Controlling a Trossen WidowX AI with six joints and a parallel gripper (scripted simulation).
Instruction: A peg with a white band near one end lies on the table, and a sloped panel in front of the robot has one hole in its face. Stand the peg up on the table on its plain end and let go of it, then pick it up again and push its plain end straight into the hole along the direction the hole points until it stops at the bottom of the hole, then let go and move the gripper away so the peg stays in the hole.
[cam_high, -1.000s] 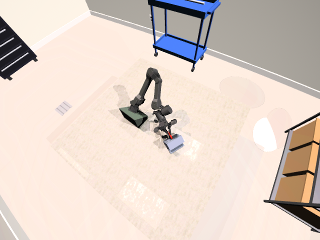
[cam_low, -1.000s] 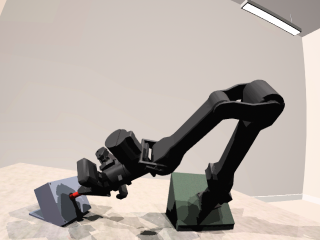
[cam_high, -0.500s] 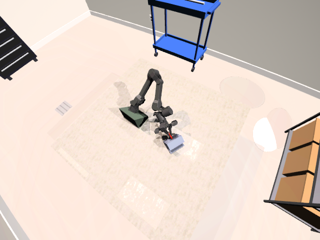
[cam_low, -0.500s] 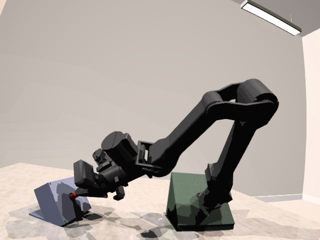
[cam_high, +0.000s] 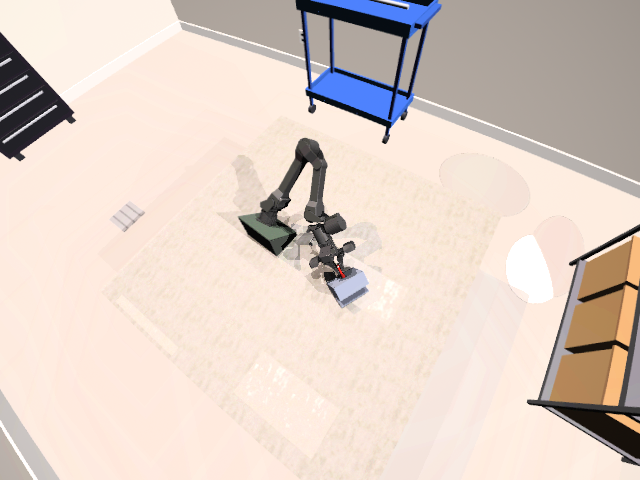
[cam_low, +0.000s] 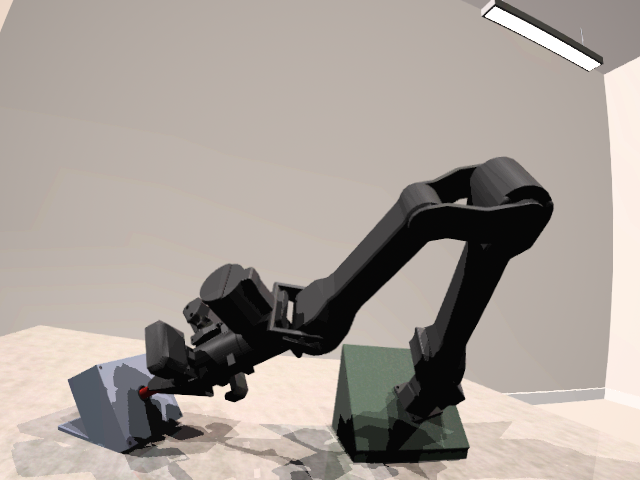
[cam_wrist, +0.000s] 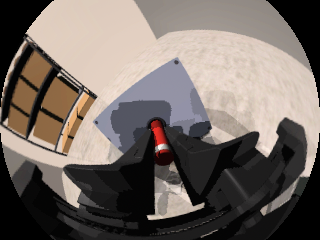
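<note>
Now: the peg 10 mm to the left of my gripper tip, 10 mm behind it and 10 mm above it. Round my gripper tip: sloped panel (30 mm below, 30 mm ahead, 20 mm to the right).
</note>
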